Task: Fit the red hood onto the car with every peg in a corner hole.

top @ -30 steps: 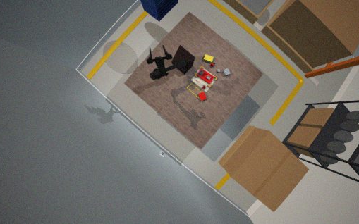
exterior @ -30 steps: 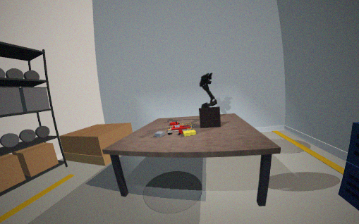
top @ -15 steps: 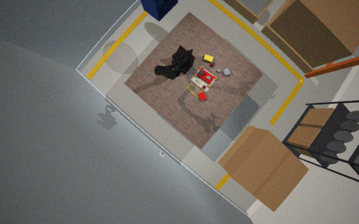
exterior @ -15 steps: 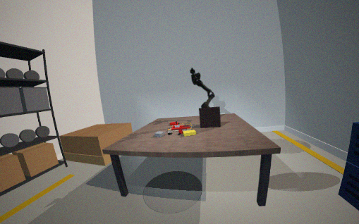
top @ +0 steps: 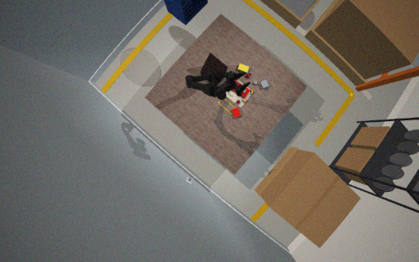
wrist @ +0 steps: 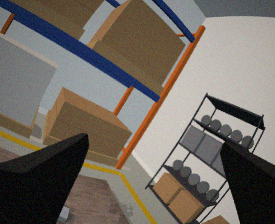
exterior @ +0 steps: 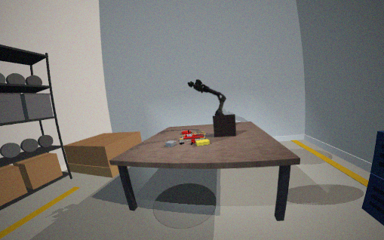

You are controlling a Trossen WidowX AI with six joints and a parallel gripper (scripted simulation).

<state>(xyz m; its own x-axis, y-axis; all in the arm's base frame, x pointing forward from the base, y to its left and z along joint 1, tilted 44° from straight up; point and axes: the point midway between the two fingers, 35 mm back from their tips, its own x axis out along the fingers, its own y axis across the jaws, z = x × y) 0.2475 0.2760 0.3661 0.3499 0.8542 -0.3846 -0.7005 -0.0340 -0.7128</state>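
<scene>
Now: the red hood 550 mm below my gripper tip, 130 mm ahead of it and 60 mm to the right of it. The rest, counted from my gripper tip: pale jig plate (560 mm below, 120 mm to the left); then yellow block (550 mm below, 330 mm to the left, 160 mm behind); then black wheel (560 mm below, 320 mm to the left, 40 mm ahead).
</scene>
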